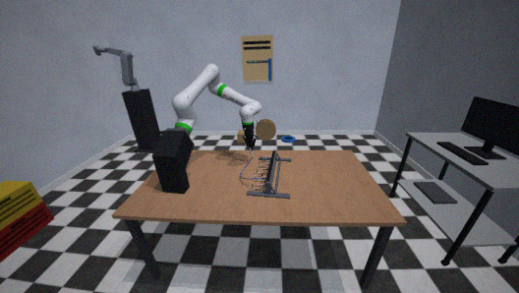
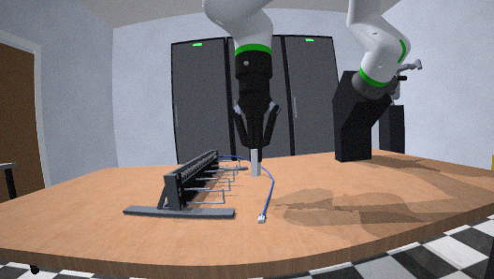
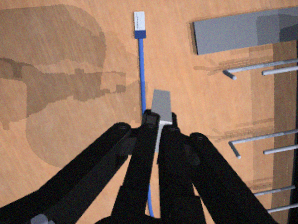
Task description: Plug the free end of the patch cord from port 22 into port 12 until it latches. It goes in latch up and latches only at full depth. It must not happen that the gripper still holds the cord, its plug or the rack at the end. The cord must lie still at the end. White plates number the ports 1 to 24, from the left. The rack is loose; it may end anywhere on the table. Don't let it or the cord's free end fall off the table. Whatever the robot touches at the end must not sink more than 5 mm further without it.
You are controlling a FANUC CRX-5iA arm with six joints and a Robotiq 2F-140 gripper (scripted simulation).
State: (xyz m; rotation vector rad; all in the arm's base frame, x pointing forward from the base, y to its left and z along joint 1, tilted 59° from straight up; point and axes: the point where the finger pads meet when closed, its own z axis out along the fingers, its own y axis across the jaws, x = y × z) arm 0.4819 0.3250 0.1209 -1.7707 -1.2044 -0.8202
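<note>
Right now the white plug is 10 mm behind my hand, 90 mm to the left of it and 110 mm below it.
</note>
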